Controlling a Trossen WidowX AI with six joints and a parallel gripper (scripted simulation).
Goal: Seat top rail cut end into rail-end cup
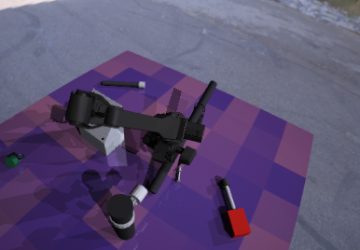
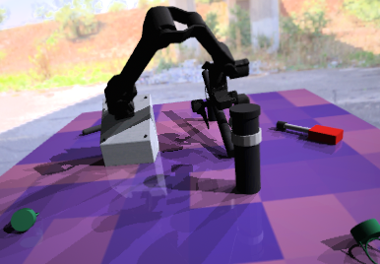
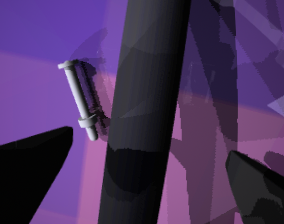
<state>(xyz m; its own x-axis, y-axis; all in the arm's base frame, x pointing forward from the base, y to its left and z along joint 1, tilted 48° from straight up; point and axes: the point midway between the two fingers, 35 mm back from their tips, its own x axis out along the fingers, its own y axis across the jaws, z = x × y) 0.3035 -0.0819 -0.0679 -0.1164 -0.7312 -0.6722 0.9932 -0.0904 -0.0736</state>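
Now: the small bolt 6 cm ahead of my gripper tip, 5 cm below it and 1 cm to the right of it. Also, from my gripper tip: red-handled tool: 28 cm ahead, 4 cm below, 2 cm to the right.
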